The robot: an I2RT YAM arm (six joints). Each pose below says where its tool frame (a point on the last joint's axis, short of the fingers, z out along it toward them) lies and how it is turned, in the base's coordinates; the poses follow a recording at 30 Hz.
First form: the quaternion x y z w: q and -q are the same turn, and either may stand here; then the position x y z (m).
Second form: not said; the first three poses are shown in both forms.
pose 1, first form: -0.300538, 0.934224, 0.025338, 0.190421, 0.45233, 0.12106, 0.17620
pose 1, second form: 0.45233, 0.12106, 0.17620, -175.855, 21.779, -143.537
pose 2, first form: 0.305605, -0.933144, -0.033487, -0.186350, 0.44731, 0.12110, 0.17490
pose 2, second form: 0.44731, 0.12110, 0.17490, -176.831, 21.608, -143.128
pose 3, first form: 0.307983, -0.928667, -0.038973, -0.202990, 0.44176, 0.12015, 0.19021
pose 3, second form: 0.44176, 0.12015, 0.19021, -176.705, 23.642, -142.615
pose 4, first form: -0.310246, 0.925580, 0.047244, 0.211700, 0.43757, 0.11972, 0.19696
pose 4, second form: 0.43757, 0.11972, 0.19696, -177.225, 24.911, -142.326
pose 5, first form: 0.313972, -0.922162, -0.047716, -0.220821, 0.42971, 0.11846, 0.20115
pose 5, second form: 0.42971, 0.11846, 0.20115, -176.771, 25.927, -141.652
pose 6, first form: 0.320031, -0.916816, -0.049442, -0.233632, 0.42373, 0.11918, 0.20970
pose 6, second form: 0.42373, 0.11918, 0.20970, -176.198, 27.390, -140.588
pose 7, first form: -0.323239, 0.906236, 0.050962, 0.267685, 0.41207, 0.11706, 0.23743
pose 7, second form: 0.41207, 0.11706, 0.23743, -174.587, 31.206, -139.226
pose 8, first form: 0.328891, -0.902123, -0.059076, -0.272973, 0.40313, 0.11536, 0.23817
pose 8, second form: 0.40313, 0.11536, 0.23817, -175.059, 32.098, -138.517
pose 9, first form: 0.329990, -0.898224, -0.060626, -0.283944, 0.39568, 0.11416, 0.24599
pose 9, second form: 0.39568, 0.11416, 0.24599, -174.607, 33.374, -138.038
